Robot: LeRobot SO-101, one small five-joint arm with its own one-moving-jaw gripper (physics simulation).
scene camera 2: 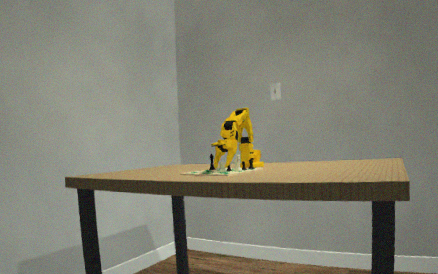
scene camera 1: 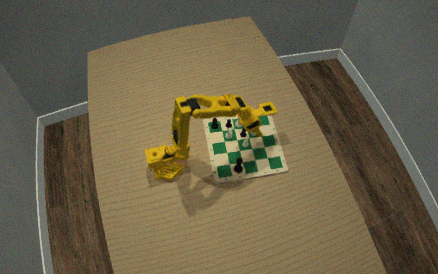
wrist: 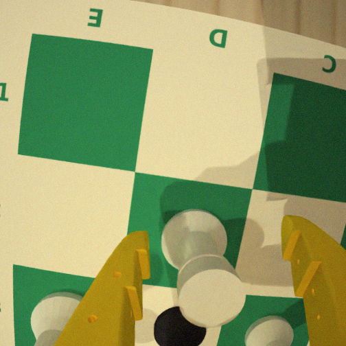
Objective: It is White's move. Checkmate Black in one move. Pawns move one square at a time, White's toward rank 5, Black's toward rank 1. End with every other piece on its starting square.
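Frame: origin at the arm's base, x back, y up, z left, level; centimetres.
Seen in the pictures: hand, tool point: [scene camera 2: 225, 166] [scene camera 1: 255, 125]; arm's base, link origin: [scene camera 1: 172, 162].
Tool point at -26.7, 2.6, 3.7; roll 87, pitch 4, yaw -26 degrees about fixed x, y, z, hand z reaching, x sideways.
Offsets run from my tool point to a thing's middle, as dx, dy, dz. "spot": to the spot under its first point. Level surfaces: height alone.
The chessboard {+4.8, -2.3, -4.4} [scene camera 1: 275, 162] [scene camera 2: 192, 173] [wrist: 200, 105] lies under my gripper [scene camera 1: 257, 131] [scene camera 2: 223, 166] [wrist: 216, 227]. The gripper is open, its jaws apart in a wide V. A flat-topped white piece [wrist: 212, 295] stands upright on green D2 and shows in the gap, with space to either jaw. The round black head of a piece [wrist: 175, 330] shows on D3, partly covered by the white top. A small white piece [wrist: 270, 334] stands on C3. Another white piece [wrist: 57, 315] on E3 is partly behind the left jaw. The tall black king {+9.4, +1.2, -11.5} [scene camera 1: 238, 166] [scene camera 2: 211, 163] stands upright near the board's edge.
In scene camera 1, black pieces stand in the board's far left corner {spot: +11.4, +0.4, +3.8} [scene camera 1: 215, 123], beside it {+7.2, -0.4, +3.4} [scene camera 1: 229, 123] and near the middle [scene camera 1: 243, 133]. A tall white piece {+8.3, +0.0, -0.3} [scene camera 1: 229, 132] and a white piece {+4.6, -0.4, -4.5} [scene camera 1: 246, 142] stand close by. The table {dy -2.6} [scene camera 1: 150, 225] extends around the board.
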